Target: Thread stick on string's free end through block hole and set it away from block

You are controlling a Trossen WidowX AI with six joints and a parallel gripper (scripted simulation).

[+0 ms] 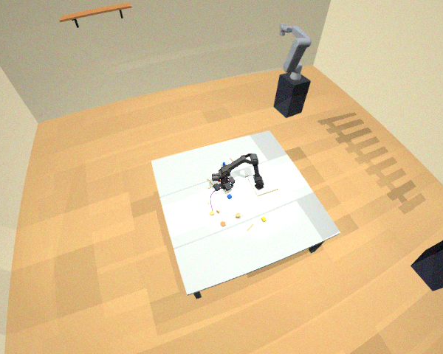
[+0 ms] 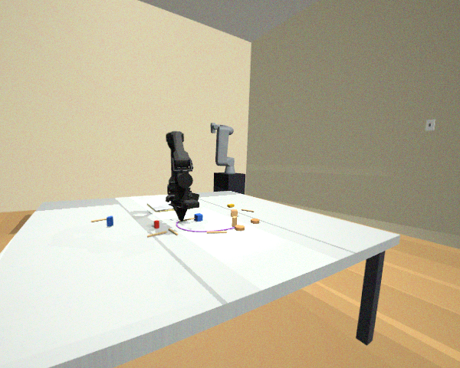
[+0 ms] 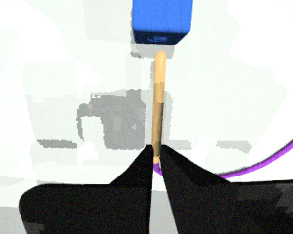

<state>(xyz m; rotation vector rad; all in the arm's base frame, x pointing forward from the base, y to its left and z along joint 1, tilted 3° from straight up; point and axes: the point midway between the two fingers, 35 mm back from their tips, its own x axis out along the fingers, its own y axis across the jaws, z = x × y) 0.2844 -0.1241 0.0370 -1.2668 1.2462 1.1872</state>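
Right now my gripper tip is 9 cm to the right of the blue block. Round my gripper tip: round wooden button 20 cm ahead, 16 cm to the left, 1 cm below; then thin wooden stick 1 cm to the left; then red cylinder 11 cm to the right, 1 cm behind.
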